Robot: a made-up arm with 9 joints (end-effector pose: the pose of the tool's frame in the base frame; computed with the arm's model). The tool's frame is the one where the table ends.
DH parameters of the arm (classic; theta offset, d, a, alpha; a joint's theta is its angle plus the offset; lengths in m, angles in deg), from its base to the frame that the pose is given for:
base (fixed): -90 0.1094 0.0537 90
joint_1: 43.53 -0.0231 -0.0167 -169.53
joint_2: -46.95 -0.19 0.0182 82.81
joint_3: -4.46 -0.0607 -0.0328 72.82
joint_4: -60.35 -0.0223 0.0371 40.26
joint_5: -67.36 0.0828 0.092 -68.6
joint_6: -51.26 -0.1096 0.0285 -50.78
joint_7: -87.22 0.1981 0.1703 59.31
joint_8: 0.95 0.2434 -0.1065 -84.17
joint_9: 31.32 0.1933 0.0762 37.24
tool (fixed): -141.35 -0.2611 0 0
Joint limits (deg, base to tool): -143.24..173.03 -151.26..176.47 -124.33..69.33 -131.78..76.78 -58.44..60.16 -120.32..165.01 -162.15..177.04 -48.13..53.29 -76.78..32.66
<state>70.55 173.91 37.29 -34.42 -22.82 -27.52 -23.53 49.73 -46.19</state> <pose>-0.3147 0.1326 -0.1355 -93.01 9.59 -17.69</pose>
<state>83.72 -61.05 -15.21 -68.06 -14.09 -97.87 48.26 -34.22 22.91</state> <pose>-0.0155 -0.3608 0.3382 5.33 -46.87 35.83</pose>
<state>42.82 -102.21 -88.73 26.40 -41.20 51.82 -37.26 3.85 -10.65</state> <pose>-0.2897 0.0705 0.1199 115.29 -39.74 -115.38</pose>
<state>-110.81 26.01 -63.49 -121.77 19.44 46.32 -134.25 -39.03 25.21</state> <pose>0.1659 0.1116 -0.0115 -140.26 53.62 24.14</pose>
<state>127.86 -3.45 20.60 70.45 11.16 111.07 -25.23 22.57 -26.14</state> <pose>-0.2965 0.0020 0.0995 76.66 -105.67 42.14</pose>
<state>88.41 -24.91 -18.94 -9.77 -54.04 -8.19 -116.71 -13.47 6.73</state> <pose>0.1396 -0.1138 0.2884 -56.03 43.27 -22.67</pose>
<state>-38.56 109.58 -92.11 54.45 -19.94 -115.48 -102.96 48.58 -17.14</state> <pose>-0.0240 0.3112 -0.0436 -37.60 -5.68 -8.50</pose>
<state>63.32 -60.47 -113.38 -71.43 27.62 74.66 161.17 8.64 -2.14</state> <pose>-0.1742 0.1617 0.2604 -8.09 -17.96 43.04</pose>
